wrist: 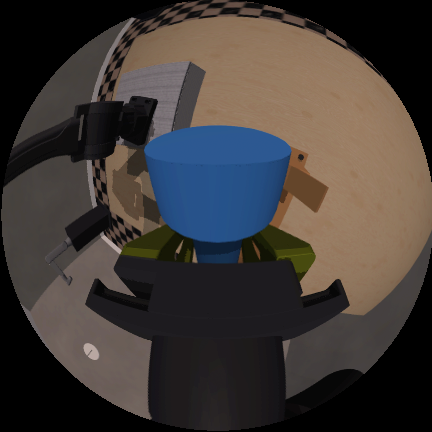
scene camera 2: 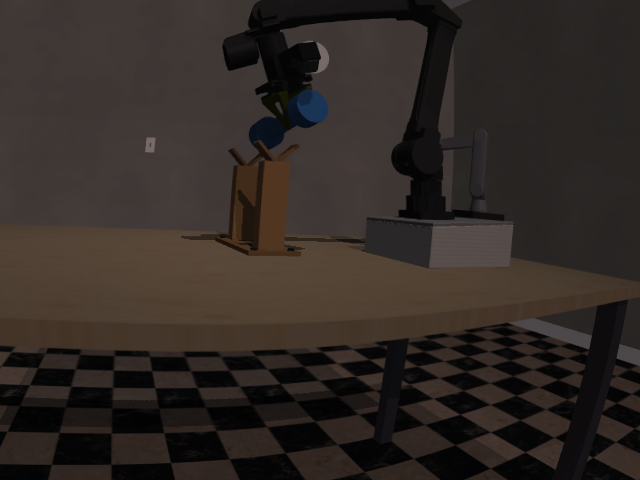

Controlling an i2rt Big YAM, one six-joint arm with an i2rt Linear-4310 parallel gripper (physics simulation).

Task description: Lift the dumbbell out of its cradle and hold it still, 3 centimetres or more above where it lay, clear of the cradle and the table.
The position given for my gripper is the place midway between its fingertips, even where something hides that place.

Observation:
In view: my gripper (scene camera 2: 296,126), a blue dumbbell (scene camera 2: 306,109) and a brown wooden cradle (scene camera 2: 258,207).
The blue dumbbell shows as well in the wrist view (wrist: 217,184). My gripper also shows in the wrist view (wrist: 217,214). The brown wooden cradle shows as well in the wrist view (wrist: 298,182).

